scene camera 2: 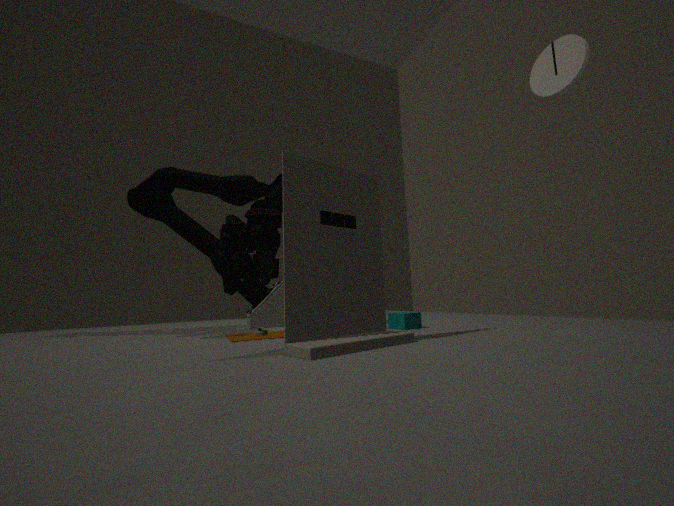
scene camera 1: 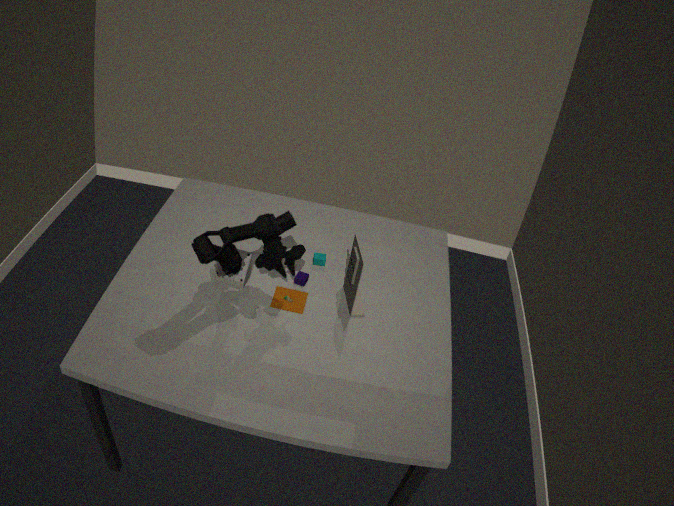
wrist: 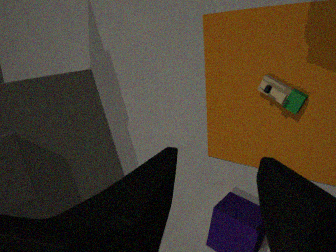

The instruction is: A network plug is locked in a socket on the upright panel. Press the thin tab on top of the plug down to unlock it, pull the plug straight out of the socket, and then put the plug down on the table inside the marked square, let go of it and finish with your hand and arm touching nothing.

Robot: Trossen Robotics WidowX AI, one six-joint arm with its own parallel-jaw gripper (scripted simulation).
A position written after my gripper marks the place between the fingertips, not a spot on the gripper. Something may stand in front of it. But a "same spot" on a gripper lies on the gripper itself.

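Scene:
You can see my gripper in scene camera 1 (290, 276), and my gripper shows in scene camera 2 and in the wrist view too. On my gripper, (wrist: 138, 205) and (scene camera 2: 257, 252) are the same spot. There's an upright panel as well, and on the upright panel (wrist: 64, 151) and (scene camera 1: 349, 287) are the same spot.

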